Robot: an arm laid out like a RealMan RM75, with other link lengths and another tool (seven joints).
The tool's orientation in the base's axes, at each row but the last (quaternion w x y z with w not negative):
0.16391 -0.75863 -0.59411 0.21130
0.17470 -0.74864 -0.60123 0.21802
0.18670 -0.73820 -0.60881 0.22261
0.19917 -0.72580 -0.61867 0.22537
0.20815 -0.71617 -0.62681 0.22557
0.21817 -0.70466 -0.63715 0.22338
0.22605 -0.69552 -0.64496 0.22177
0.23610 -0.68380 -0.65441 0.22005
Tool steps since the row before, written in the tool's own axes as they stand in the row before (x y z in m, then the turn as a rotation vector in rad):
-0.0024 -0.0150 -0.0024 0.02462 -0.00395 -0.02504
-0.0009 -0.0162 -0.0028 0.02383 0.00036 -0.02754
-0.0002 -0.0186 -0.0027 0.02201 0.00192 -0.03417
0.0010 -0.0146 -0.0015 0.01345 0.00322 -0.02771
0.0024 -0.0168 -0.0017 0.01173 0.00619 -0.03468
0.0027 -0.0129 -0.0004 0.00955 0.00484 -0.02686
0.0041 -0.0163 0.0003 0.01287 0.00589 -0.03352
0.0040 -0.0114 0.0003 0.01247 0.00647 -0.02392
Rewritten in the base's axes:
-0.0117 0.0013 0.0099 0.01466 0.02491 0.02033
-0.0120 0.0026 0.0110 0.01941 0.02321 0.02028
-0.0137 0.0033 0.0124 0.02408 0.02109 0.02512
-0.0108 0.0032 0.0094 0.02028 0.01250 0.01978
-0.0122 0.0045 0.0110 0.02655 0.01031 0.02382
-0.0099 0.0039 0.0079 0.02064 0.00844 0.01841
-0.0129 0.0052 0.0095 0.02571 0.01150 0.02304
-0.0090 0.0044 0.0068 0.02029 0.01141 0.01508

